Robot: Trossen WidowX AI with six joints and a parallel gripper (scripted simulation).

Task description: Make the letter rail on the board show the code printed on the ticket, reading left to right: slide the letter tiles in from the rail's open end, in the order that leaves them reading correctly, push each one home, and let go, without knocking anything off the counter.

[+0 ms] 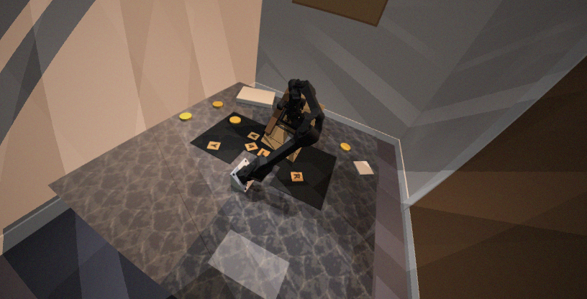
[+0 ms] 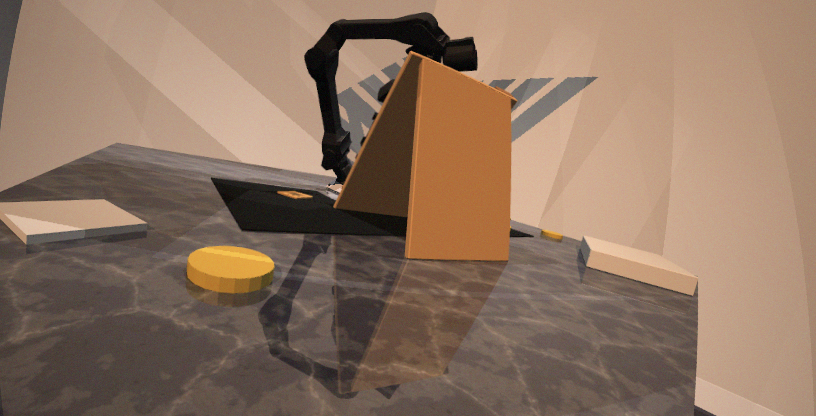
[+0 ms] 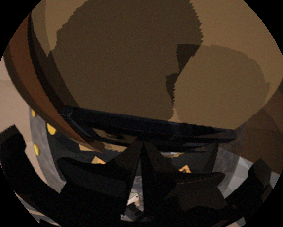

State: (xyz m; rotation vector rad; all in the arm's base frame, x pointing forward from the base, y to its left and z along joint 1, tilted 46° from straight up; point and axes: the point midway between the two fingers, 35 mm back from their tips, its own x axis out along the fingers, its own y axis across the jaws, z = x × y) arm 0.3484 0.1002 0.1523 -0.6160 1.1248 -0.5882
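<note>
My gripper tip is 8 cm above the white ticket, 6 cm past it and 5 cm to the left of it. Round my gripper tip: black mat (17 cm below, 17 cm behind, 6 cm to the left); then pale flat box (45 cm to the left, 30 cm ahead, 15 cm below); then pale card (49 cm to the right, 16 cm below, 10 cm ahead).
</note>
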